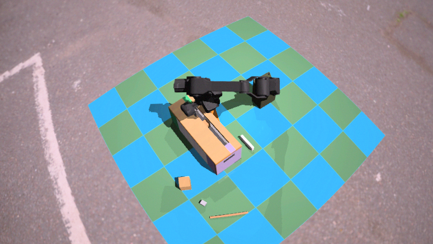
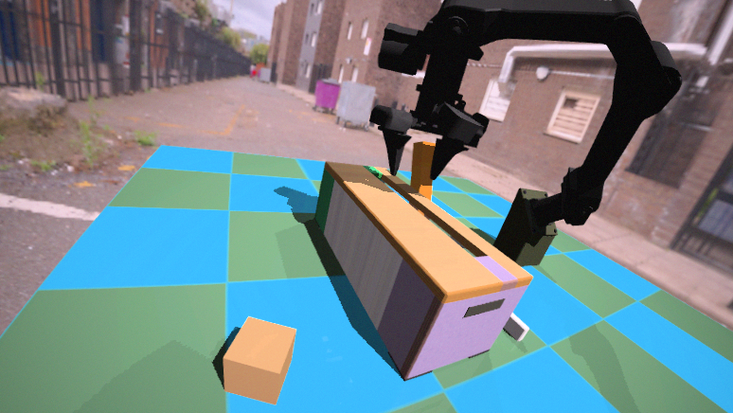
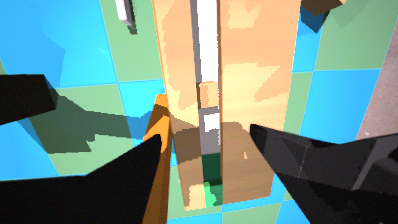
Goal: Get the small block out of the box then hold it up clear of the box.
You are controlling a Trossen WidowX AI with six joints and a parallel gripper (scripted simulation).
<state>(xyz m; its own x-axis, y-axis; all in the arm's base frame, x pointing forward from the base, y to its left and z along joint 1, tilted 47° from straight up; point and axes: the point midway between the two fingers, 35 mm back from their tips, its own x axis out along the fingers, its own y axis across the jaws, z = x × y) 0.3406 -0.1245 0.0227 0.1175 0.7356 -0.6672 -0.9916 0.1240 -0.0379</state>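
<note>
The block lies 8 cm below my gripper tip, 2 cm to the left of it and 1 cm ahead of it. Also, from my gripper tip: box (10 cm below, 4 cm to the left); thin wooden stick (42 cm to the left, 21 cm ahead, 16 cm below).
</note>
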